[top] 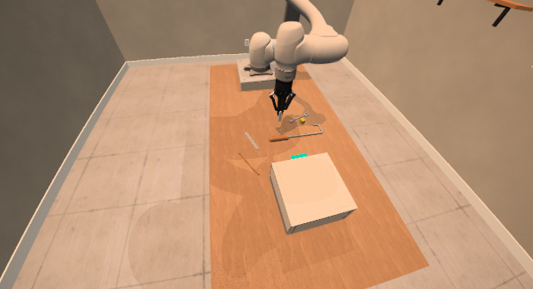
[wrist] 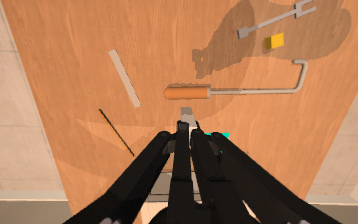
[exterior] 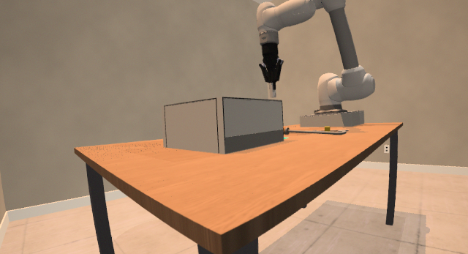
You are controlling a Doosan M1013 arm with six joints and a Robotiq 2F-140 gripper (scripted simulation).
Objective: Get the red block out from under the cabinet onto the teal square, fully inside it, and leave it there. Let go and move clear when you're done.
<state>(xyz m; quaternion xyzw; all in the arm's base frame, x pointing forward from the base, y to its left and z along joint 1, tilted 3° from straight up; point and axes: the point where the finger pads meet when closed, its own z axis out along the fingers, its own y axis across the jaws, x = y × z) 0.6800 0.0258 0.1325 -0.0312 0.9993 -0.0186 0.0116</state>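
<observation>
Right now my hand is 50 mm past the screwdriver, 130 mm to the right of it and 190 mm above it. Also, from my hand: flat grey strip 10 mm behind, 150 mm to the right, 200 mm below; then thin stick 150 mm ahead, 170 mm to the right, 200 mm below; then teal square 160 mm ahead, 110 mm to the left, 200 mm below.
</observation>
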